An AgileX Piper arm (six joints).
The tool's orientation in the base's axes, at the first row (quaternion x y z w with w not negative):
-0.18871 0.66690 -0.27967 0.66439
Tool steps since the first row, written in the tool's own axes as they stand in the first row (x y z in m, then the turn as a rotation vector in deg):
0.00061 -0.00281 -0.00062 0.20 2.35 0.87
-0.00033 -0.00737 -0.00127 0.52 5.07 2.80
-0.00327 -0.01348 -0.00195 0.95 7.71 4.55
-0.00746 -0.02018 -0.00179 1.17 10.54 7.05
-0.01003 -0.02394 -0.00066 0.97 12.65 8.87
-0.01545 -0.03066 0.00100 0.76 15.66 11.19
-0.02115 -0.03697 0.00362 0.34 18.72 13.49
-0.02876 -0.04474 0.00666 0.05 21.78 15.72
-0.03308 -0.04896 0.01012 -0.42 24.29 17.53
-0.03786 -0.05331 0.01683 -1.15 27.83 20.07
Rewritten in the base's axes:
-0.00098 -0.00247 0.00125 1.14 1.58 -1.59
-0.00213 -0.00533 0.00480 3.36 3.25 -3.46
-0.00340 -0.00813 0.01088 5.39 4.81 -5.37
-0.00385 -0.01072 0.01834 8.20 6.55 -7.21
-0.00306 -0.01216 0.02274 10.27 8.08 -8.30
-0.00198 -0.01417 0.03122 12.94 10.25 -9.92
0.00013 -0.01581 0.03971 15.61 12.60 -11.41
0.00256 -0.01744 0.05062 18.20 14.87 -13.01
0.00568 -0.01843 0.05676 20.32 16.88 -14.14
0.01204 -0.01963 0.06347 23.29 19.76 -15.67

